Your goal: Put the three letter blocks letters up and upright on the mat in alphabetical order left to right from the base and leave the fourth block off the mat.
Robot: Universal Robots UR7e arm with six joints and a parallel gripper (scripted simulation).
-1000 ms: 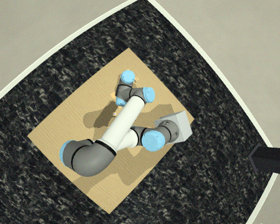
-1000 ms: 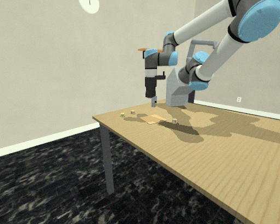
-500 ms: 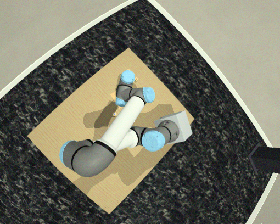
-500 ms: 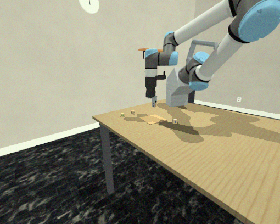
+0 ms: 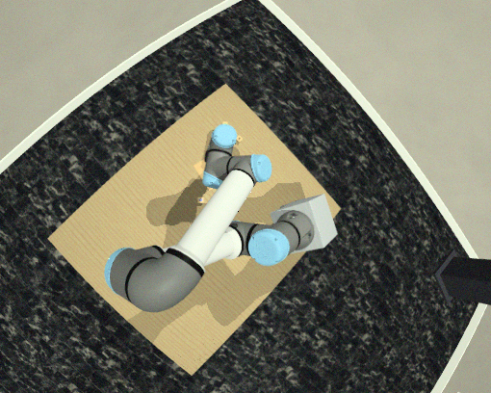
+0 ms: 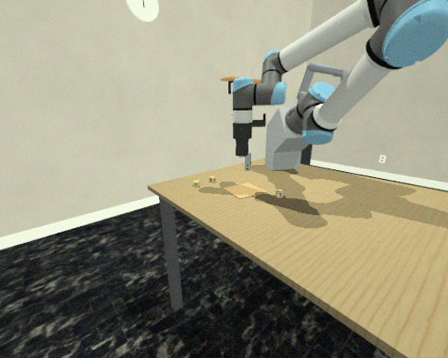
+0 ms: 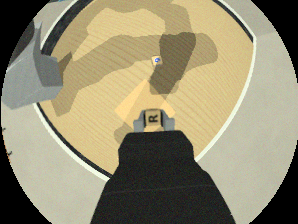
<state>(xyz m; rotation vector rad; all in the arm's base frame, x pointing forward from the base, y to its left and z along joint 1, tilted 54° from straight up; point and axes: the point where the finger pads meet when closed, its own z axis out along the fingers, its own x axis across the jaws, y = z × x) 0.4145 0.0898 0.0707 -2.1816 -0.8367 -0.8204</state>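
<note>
My gripper is now 120 mm above the mat and 30 mm to the left of it.
</note>
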